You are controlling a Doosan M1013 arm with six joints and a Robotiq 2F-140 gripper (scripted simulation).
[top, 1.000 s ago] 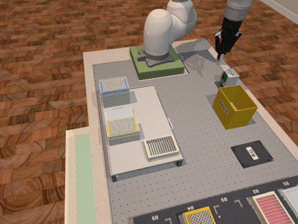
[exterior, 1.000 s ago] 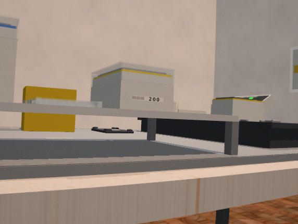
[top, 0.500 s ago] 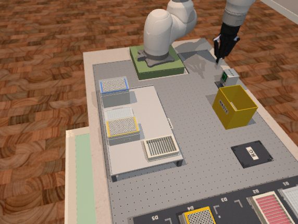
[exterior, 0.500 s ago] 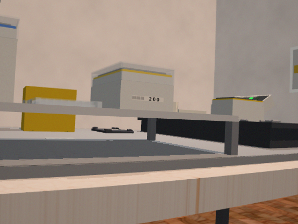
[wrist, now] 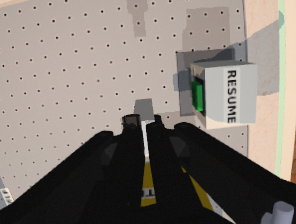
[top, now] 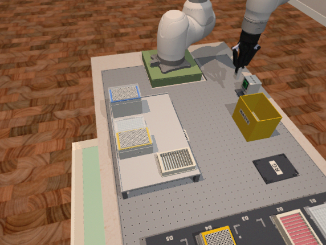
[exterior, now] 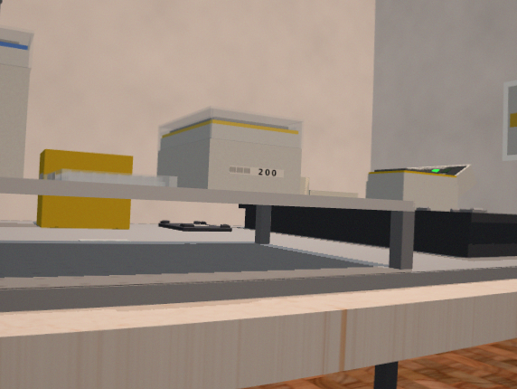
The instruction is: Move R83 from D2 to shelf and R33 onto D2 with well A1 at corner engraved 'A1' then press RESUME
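Now: hand 90 mm above the key box, 70 mm to the right of it and 20 mm short of it. From my hand the other things lie so: shelf label: 330 mm to the right, 160 mm below, 130 mm ahead; then regrip nest RG: 420 mm ahead, 160 mm below, 80 mm to the right; then yellow waste bin: 200 mm ahead, 120 mm below, 30 mm to the right.
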